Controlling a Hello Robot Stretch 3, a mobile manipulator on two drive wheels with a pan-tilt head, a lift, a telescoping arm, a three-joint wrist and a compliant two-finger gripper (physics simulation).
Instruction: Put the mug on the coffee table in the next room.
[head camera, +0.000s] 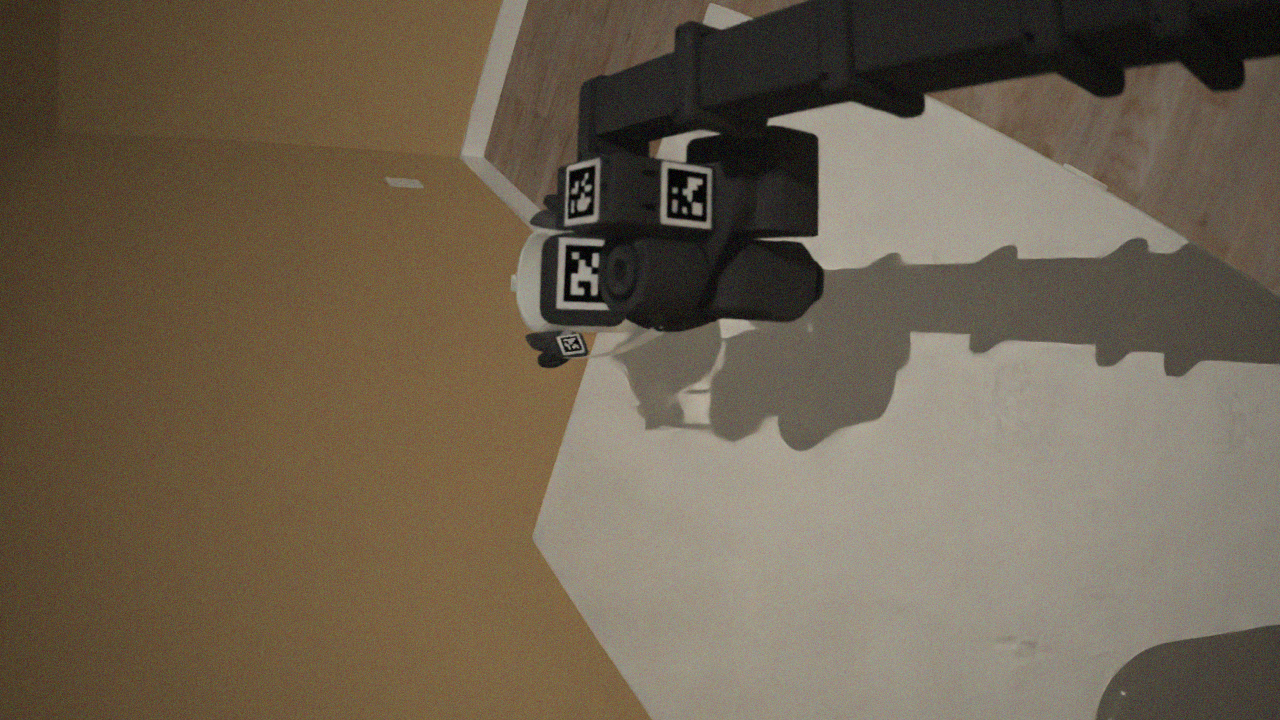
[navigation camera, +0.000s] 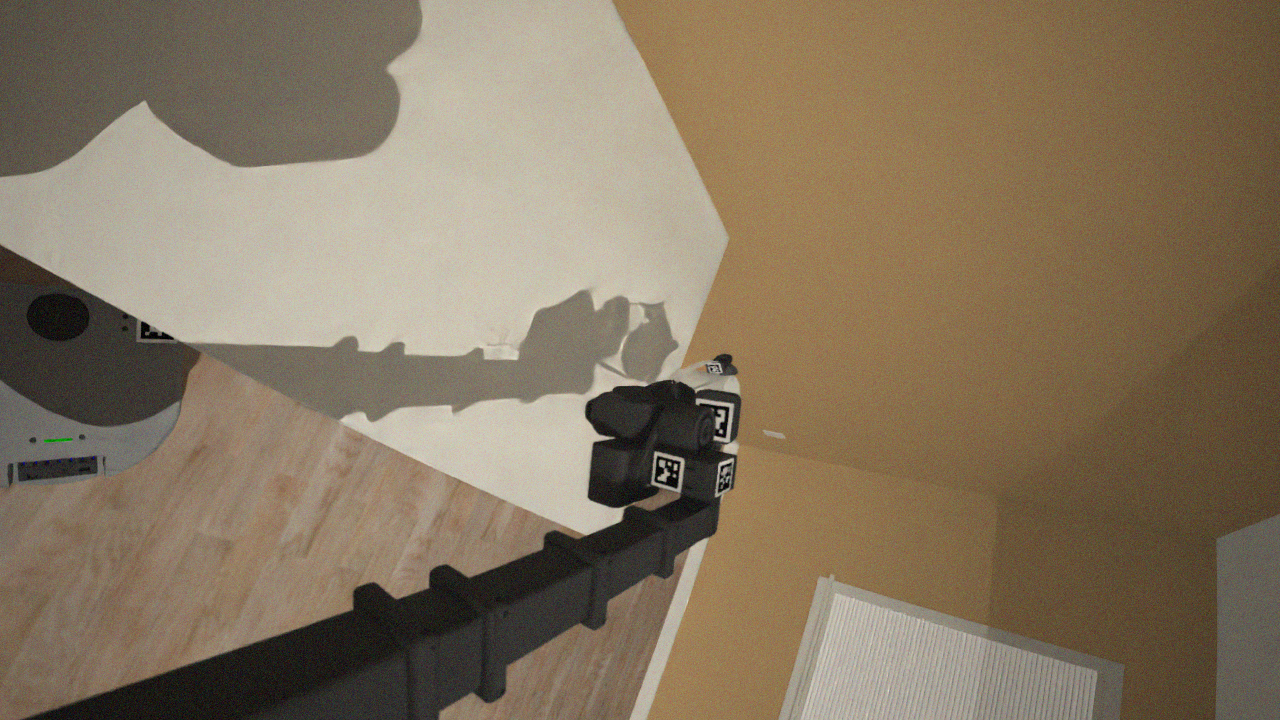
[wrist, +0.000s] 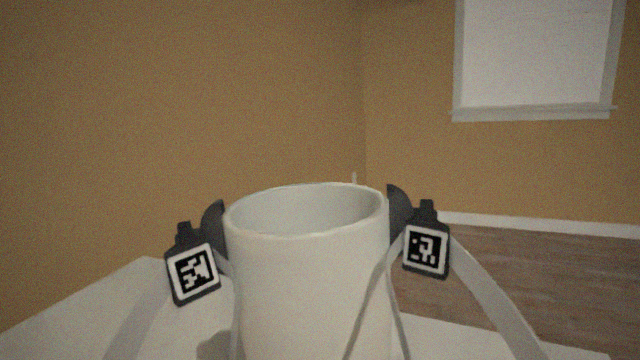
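Seen in the pictures: robot's base, origin of the base link: (navigation camera: 59, 314).
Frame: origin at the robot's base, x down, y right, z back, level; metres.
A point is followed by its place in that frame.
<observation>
The white mug (head camera: 529, 279) {x -0.957, y 0.673, z 0.029 m} (wrist: 310, 290) is upright between the two fingers of my gripper (head camera: 547, 282) {x -0.951, y 0.664, z 0.028 m} (wrist: 308, 216) {x -0.951, y 0.664, z 0.028 m}. Both dark fingertips press on its sides just below the rim in the wrist view, so the gripper is shut on the mug. The mug is held above the white table (head camera: 805, 555) {x -0.720, y 0.578, z -0.215 m} (navigation camera: 537, 197) {x -0.720, y 0.476, z -0.236 m} (wrist: 65, 325), near its far edge; the shadow of arm and gripper lies apart from them on the table top. In the head view the wrist hides most of the mug. A coffee table in another room does not show.
Tan walls (head camera: 223, 402) {x -1.101, y 1.547, z -0.155 m} (navigation camera: 939, 223) {x -1.185, y 1.166, z -0.360 m} (wrist: 175, 100) meet in a corner beyond the table. A window (navigation camera: 948, 662) {x -1.431, y 2.488, z 1.298 m} (wrist: 535, 55) is in one wall. Wood floor (head camera: 1190, 161) {x 0.000, y 0.447, z 0.265 m} (navigation camera: 268, 519) {x 0.000, y 0.363, z 0.449 m} (wrist: 525, 270) runs beside the table. My base (navigation camera: 89, 394) {x -0.160, y 0.040, z 0.118 m} stands at the table's near edge.
</observation>
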